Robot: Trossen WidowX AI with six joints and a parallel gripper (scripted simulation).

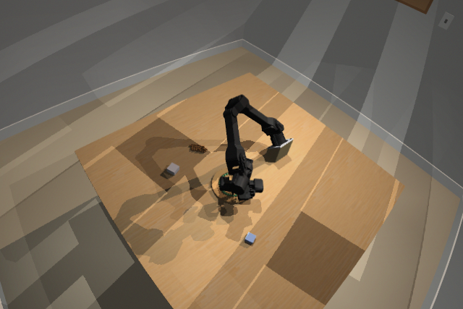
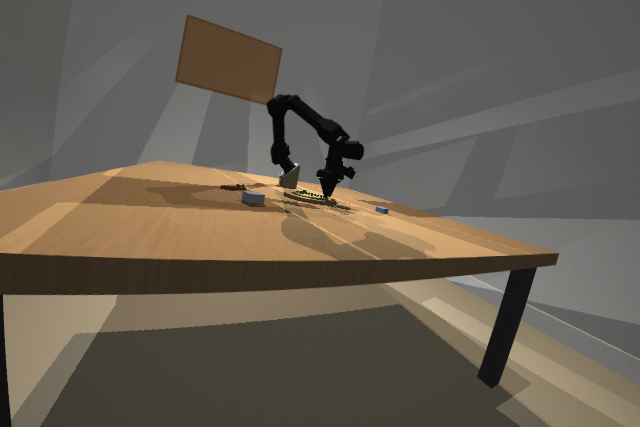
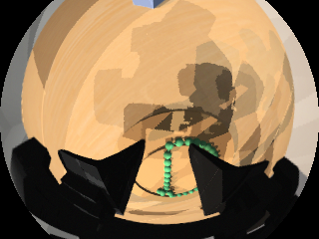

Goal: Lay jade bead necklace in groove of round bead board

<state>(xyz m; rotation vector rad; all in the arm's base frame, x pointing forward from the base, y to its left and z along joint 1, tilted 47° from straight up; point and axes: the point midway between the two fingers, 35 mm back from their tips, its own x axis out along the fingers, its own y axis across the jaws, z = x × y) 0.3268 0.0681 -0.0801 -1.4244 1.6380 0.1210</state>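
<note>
Now: gripper tip 60 mm to the left of the round wooden bead board, 10 mm past it and 10 mm above it. Also, from my gripper tip: blue block: 200 mm to the left, 80 mm ahead, 10 mm below; pale grey block: 280 mm to the right, 190 mm ahead.
</note>
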